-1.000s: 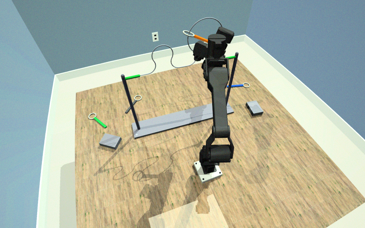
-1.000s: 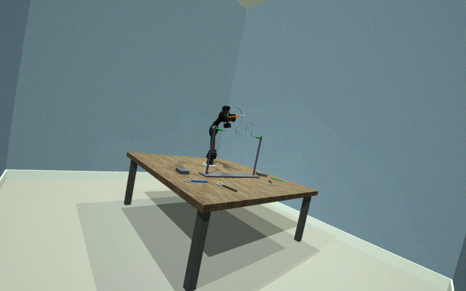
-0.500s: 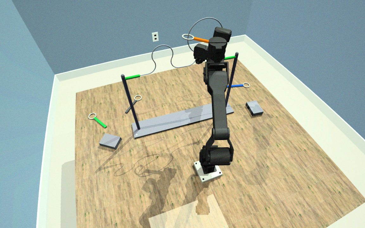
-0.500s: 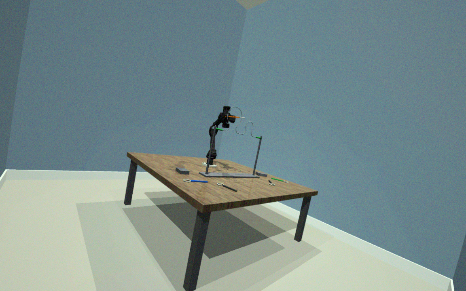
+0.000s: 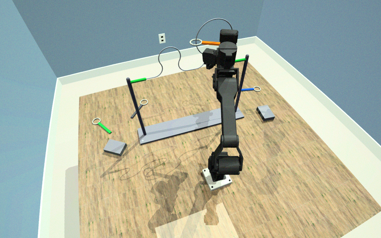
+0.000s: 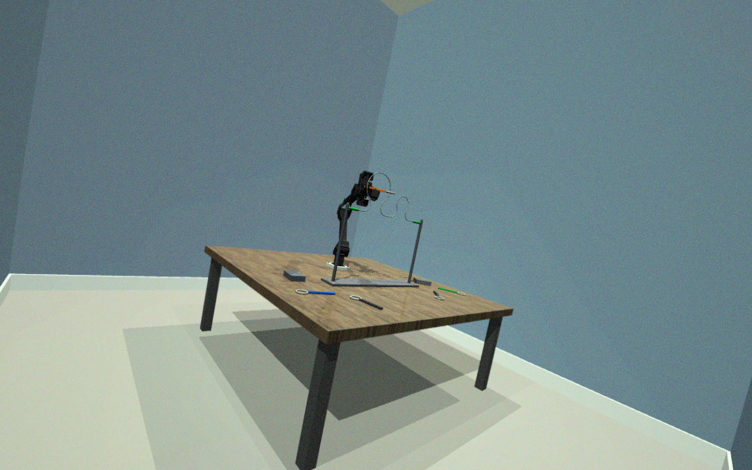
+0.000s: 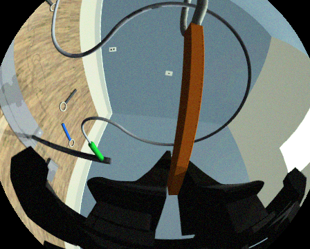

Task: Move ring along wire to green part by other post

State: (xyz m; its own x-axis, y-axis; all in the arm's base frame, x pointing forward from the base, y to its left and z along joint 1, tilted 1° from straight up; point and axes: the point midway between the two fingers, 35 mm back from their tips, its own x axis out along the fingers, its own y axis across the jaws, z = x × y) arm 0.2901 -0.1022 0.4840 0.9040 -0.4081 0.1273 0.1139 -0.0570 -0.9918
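The ring with orange handle is 9 cm to the left of my gripper tip, 1 cm below it and 1 cm ahead of it.
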